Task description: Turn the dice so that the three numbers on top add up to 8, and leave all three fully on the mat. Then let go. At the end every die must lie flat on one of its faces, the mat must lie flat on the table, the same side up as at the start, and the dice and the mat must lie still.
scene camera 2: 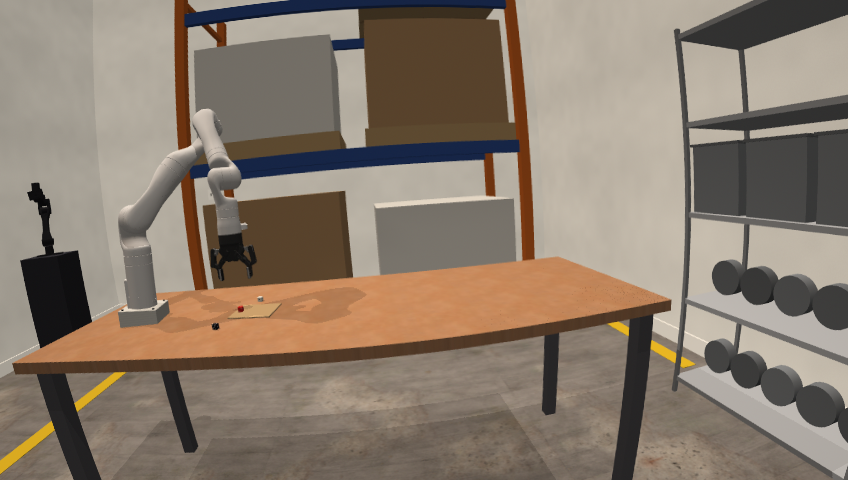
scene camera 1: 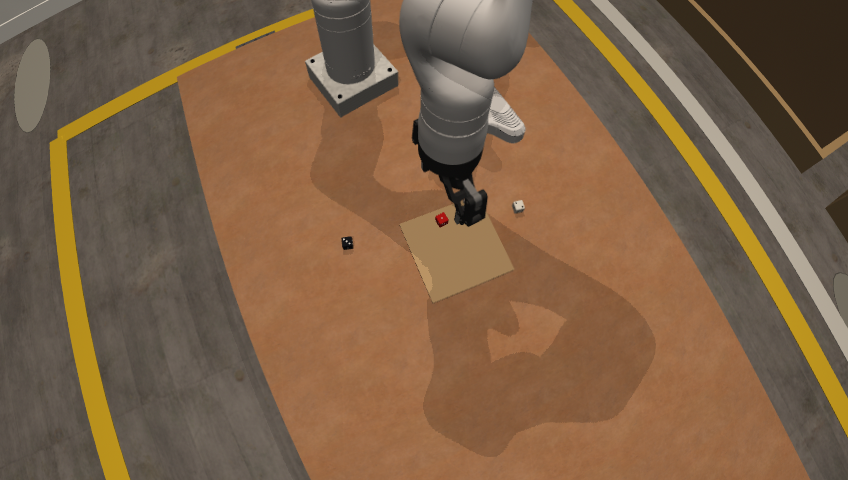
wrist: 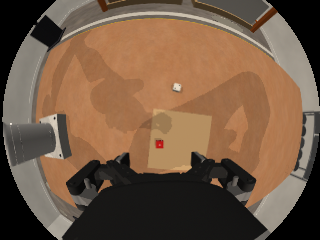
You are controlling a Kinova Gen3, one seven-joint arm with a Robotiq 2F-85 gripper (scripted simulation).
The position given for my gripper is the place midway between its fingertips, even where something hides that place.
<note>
I see my gripper (scene camera 1: 445, 193) and a tan mat (scene camera 1: 454, 258).
The tan mat shows as well in the wrist view (wrist: 182, 133). My gripper also shows in scene camera 2 (scene camera 2: 236, 279) and in the wrist view (wrist: 160, 159).
</note>
